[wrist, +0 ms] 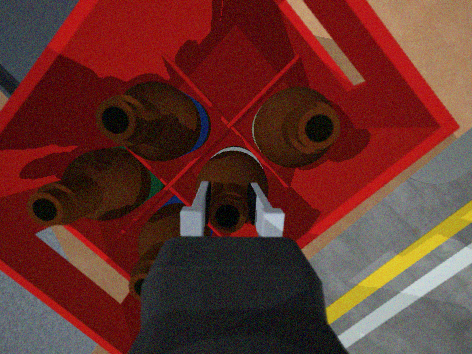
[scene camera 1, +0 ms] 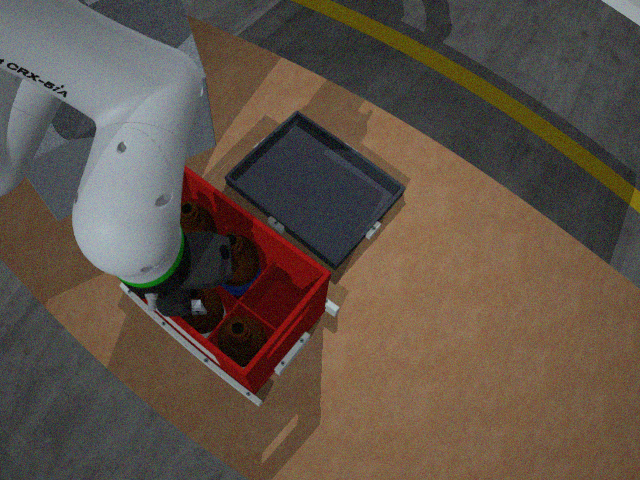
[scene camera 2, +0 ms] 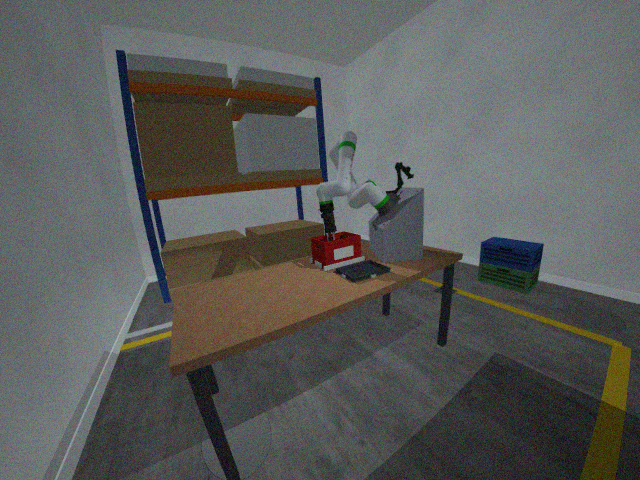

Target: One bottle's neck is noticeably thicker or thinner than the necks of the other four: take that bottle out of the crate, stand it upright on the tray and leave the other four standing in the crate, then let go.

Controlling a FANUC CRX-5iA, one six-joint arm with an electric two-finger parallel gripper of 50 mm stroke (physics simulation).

Labels:
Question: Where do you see a green-labelled bottle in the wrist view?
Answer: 105, 184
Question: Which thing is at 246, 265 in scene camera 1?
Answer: A blue-labelled bottle.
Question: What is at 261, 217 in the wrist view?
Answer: The gripper.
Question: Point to a blue-labelled bottle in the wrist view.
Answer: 156, 121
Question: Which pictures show the green-labelled bottle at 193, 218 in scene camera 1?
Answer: The wrist view and scene camera 1 only.

